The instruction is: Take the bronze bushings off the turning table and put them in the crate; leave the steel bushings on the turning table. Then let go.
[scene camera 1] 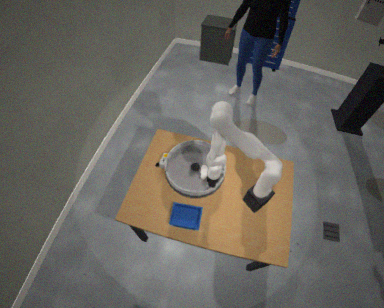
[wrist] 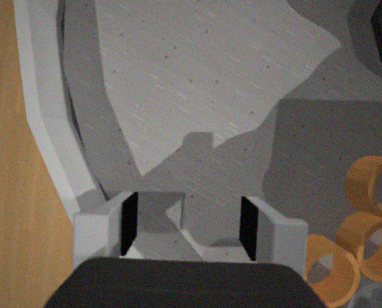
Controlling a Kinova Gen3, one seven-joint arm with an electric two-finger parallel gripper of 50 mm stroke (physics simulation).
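Places are measured from the arm's base along level axes (x ahead, y left, z up), in metres.
Pixels of known places: gripper, fingertip midpoint: [scene camera 1: 207, 185] [wrist: 188, 216]; arm's base at its link origin: [scene camera 1: 260, 190].
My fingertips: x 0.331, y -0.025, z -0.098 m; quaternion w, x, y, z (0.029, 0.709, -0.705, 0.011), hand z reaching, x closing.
Ahead of a thing's pixels: the offset from my fingertips to its middle. "spot": to the spot under its first point. Level surfaces: height alone.
Three bronze bushings {spot: 0.087 m right, 0.018 m ahead, 0.005 m down} [wrist: 354, 184] {0.100 m right, 0.014 m back, 0.004 m down} [wrist: 350, 237] {0.071 m right, 0.028 m back, 0.004 m down} [wrist: 345, 265] lie close together at the right edge of the wrist view, on the grey turning table {0.130 m right, 0.107 m ahead, 0.017 m down} [scene camera 1: 182, 172] [wrist: 165, 65]. Part of a grey steel bushing {0.098 m right, 0.046 m back, 0.004 m down} [wrist: 372, 294] shows in the bottom right corner, beside them. My gripper [wrist: 188, 216] [scene camera 1: 212, 183] is open, with nothing between its fingers. It is over the turning table near its rim, with the bronze bushings to the right of its right finger. The blue crate {0.228 m left, 0.099 m ahead, 0.044 m down} [scene camera 1: 186, 217] stands on the wooden table, and no bushings can be made out in it. The arm hides the bushings in the scene view.
The turning table has a raised rim {spot: 0.067 m left, 0.056 m ahead, 0.014 m up} [wrist: 45, 90] and a dark hub {0.130 m right, 0.107 m ahead, 0.012 m down} [scene camera 1: 195, 167] at its middle. A small white device {spot: 0.135 m right, 0.341 m ahead, 0.013 m down} [scene camera 1: 163, 160] with a yellow spot is at its left side. The arm's base [scene camera 1: 258, 198] stands on the wooden table {0.069 m down} [scene camera 1: 235, 225]. A person [scene camera 1: 260, 40] stands behind the table.
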